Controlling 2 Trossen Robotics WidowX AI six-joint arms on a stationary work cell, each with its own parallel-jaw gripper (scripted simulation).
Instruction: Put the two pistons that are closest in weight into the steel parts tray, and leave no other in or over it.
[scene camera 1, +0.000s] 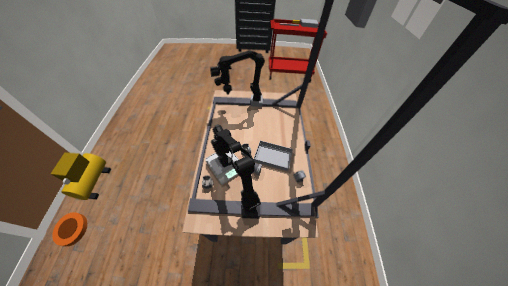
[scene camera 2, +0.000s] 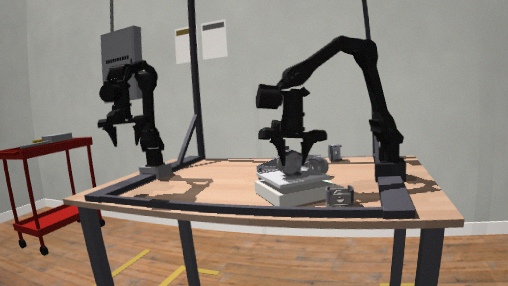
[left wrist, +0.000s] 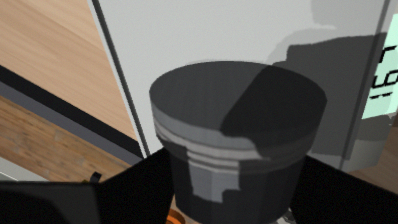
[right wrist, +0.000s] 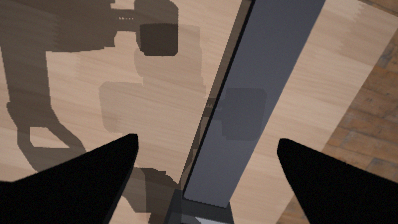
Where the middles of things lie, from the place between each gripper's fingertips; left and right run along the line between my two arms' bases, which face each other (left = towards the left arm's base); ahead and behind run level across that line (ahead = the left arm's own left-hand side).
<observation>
Now: left hand 1 cm past the scale plate (scene camera 2: 275, 177), 1 cm to the left of it and 7 cm above it. Round my left hand: steel parts tray (scene camera 1: 269, 154): 34 cm behind, 9 cm to the right, 11 cm below; white scale (scene camera 2: 297, 195): 1 cm behind, 9 cm below.
I see my right gripper 40 mm past the scale plate, 560 mm to the right of it and 140 mm above it. Round my right hand: steel parts tray 370 mm behind, 480 mm to the left, 190 mm below; then white scale 50 mm behind, 570 mm to the left, 160 mm below.
</observation>
